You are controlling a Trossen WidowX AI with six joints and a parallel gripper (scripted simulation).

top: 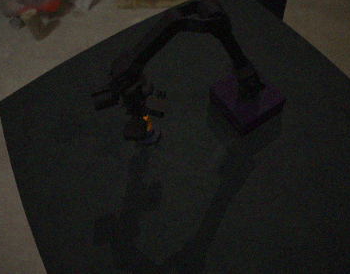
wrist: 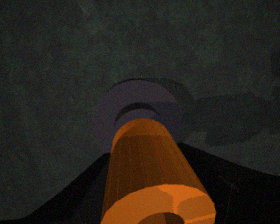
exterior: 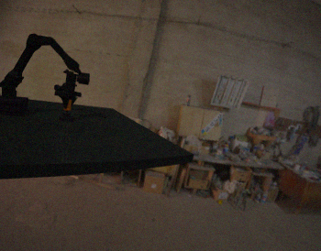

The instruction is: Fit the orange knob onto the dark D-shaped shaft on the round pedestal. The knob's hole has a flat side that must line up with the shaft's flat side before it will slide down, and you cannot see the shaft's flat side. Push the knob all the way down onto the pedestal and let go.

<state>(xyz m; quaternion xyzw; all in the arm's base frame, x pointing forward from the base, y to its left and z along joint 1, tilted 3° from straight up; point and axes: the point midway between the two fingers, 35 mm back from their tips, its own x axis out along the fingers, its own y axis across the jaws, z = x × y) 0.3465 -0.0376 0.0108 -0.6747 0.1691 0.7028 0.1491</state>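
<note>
Now: gripper tip 20 mm below the orange knob. Round my gripper tip: dark shaft: 40 mm below.
</note>
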